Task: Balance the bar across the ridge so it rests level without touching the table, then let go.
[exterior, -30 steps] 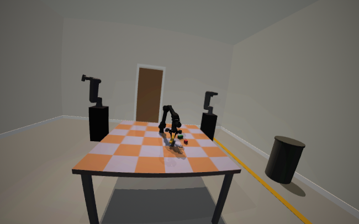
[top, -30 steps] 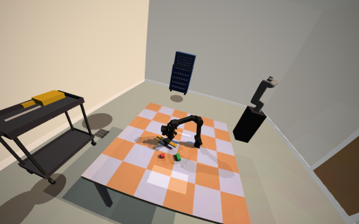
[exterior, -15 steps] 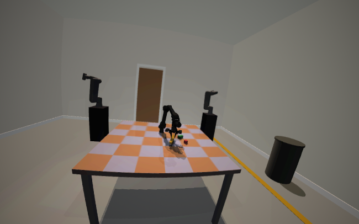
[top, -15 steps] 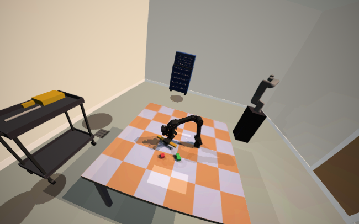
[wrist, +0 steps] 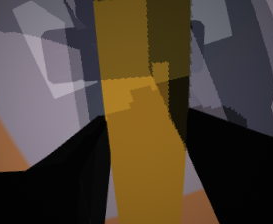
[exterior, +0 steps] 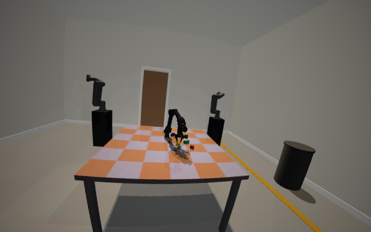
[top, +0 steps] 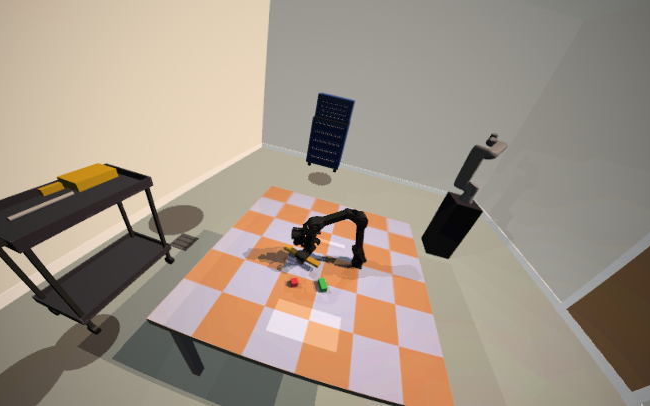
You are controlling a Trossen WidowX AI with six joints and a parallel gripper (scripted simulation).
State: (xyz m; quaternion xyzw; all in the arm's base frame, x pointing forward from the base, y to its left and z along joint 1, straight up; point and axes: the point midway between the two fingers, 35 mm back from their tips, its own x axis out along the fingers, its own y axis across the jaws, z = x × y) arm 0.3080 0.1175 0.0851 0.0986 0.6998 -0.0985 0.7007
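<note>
The yellow-and-dark striped bar lies 3 cm ahead of my gripper tip and 1 cm to the right of it. From my gripper tip the other things lie so: red cube 2 cm ahead, 15 cm to the left, 3 cm below; then green cube 13 cm behind, 12 cm to the left, 3 cm below.
</note>
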